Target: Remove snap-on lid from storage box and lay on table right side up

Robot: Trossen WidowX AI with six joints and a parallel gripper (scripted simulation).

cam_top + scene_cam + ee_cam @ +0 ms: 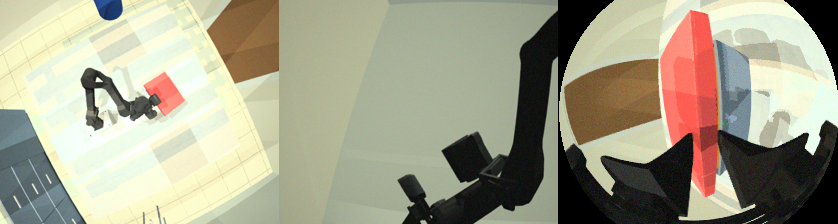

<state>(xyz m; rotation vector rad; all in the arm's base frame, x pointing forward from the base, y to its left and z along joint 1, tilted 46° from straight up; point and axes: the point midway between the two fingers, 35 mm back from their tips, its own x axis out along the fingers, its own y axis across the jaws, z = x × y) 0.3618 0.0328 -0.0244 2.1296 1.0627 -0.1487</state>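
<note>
Now: the red lid 80 mm ahead of my gripper tip, 10 mm to the left of it and 20 mm below it. Also, from my gripper tip: grey-blue box (70 mm ahead, 10 mm to the left, 80 mm below).
</note>
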